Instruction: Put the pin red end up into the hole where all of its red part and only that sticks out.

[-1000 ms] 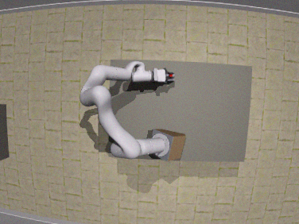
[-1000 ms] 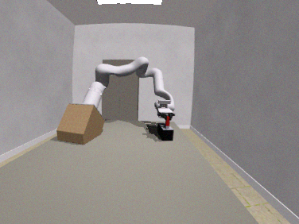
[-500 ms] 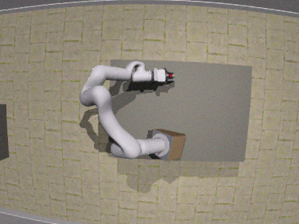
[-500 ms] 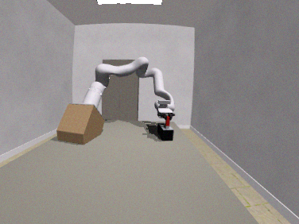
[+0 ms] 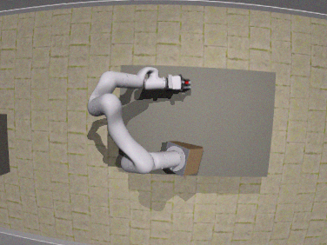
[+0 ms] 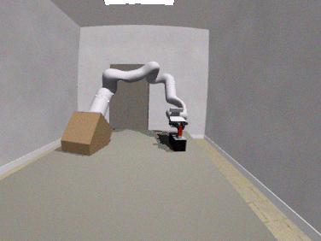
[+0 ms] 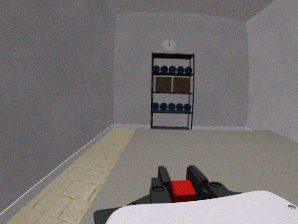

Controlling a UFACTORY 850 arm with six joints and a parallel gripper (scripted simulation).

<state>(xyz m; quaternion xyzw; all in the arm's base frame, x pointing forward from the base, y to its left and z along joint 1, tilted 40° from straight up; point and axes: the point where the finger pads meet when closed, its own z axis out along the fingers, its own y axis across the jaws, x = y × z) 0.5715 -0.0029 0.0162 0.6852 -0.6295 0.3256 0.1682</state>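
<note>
My hand is 1 cm past the block, 6 cm to the right of it and 11 cm above it. From my hand the other things lie so: pin (2 cm below).
</note>
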